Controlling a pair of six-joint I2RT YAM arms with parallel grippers.
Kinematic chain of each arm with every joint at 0, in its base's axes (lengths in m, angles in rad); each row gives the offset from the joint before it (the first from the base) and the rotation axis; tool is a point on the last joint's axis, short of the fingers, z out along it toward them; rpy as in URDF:
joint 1: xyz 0 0 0.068 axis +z
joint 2: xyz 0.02 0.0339 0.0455 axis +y
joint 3: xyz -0.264 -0.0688 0 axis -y
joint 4: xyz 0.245 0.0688 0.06 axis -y
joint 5: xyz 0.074 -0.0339 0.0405 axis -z
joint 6: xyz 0.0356 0 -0.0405 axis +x
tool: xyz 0 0 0 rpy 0 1.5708 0
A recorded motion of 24 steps. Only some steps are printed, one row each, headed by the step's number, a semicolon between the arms.
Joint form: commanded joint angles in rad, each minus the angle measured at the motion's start. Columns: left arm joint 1, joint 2, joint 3, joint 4, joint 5, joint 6; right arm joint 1, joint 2, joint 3, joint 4, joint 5, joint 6.
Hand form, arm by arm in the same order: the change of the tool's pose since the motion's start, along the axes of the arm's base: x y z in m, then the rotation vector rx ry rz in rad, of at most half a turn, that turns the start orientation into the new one. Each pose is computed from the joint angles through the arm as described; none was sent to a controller.
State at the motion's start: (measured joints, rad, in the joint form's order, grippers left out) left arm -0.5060 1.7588 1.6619 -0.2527 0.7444 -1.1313; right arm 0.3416 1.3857 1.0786 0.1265 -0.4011 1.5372
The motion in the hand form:
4: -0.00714 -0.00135 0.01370 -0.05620 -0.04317 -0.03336; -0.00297 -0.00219 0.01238 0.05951 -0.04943 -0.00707
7: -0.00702 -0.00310 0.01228 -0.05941 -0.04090 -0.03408; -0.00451 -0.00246 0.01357 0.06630 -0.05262 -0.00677
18: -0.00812 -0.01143 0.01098 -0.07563 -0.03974 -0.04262; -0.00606 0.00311 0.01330 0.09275 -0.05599 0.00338
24: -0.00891 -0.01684 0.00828 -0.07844 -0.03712 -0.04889; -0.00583 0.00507 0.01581 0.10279 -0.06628 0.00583
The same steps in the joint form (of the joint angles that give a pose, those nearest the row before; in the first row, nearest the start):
4: -0.0094 -0.0249 -0.0073 0.0660 0.0313 -0.0267; -0.0035 -0.0195 -0.0014 0.0652 -0.0019 0.0432
7: -0.0131 -0.0224 -0.0115 0.0767 0.0296 -0.0330; -0.0027 -0.0258 -0.0048 0.0699 -0.0020 0.0490
18: -0.0324 -0.0126 -0.0140 0.1120 0.0231 -0.0560; 0.0157 -0.0236 -0.0137 0.1035 0.0038 0.0748
24: -0.0448 -0.0054 -0.0177 0.1268 0.0180 -0.0627; 0.0214 -0.0205 -0.0079 0.1166 0.0070 0.0812

